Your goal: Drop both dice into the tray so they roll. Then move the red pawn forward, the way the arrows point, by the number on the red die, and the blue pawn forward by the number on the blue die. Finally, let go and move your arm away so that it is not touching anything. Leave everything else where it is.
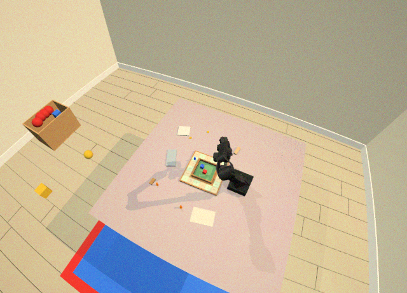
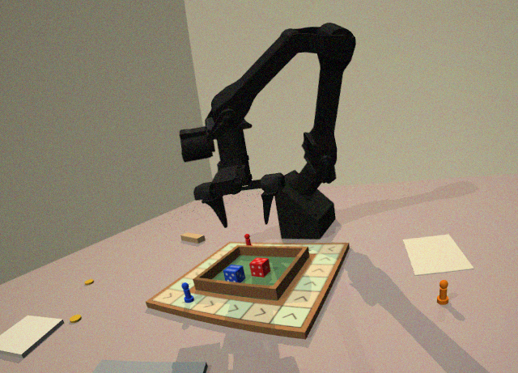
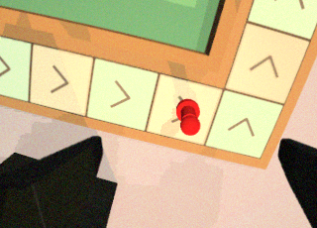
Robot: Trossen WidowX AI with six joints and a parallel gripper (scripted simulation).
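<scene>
The red pawn is 40 mm below my gripper tip. Also, from my gripper tip: wooden block 60 mm behind, 210 mm to the right, 60 mm below; green tray 110 mm ahead, 70 mm to the left, 60 mm below; blue pawn 220 mm ahead, 40 mm below.
</scene>
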